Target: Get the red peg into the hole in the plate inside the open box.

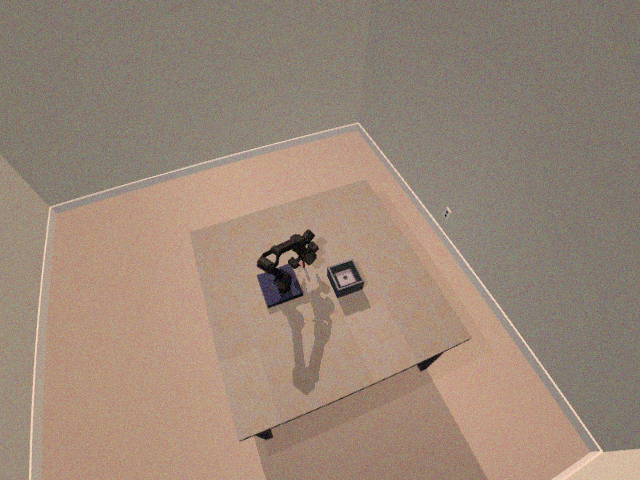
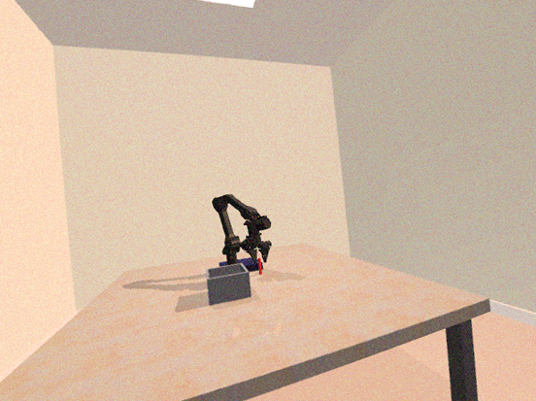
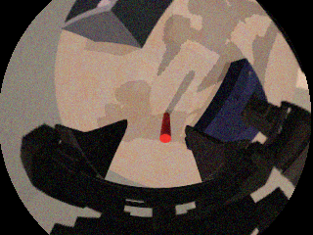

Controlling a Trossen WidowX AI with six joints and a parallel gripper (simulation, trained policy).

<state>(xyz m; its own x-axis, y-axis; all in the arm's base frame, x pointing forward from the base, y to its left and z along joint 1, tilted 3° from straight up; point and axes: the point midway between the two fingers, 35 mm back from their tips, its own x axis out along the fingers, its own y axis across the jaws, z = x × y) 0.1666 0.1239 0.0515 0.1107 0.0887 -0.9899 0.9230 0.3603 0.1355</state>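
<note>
My gripper tip is now 20 mm above the red peg and 10 mm past it. From my gripper tip the other things lie so: plate 180 mm to the right, 180 mm ahead, 10 mm below; grey box 180 mm to the right, 180 mm ahead, 30 mm below.
</note>
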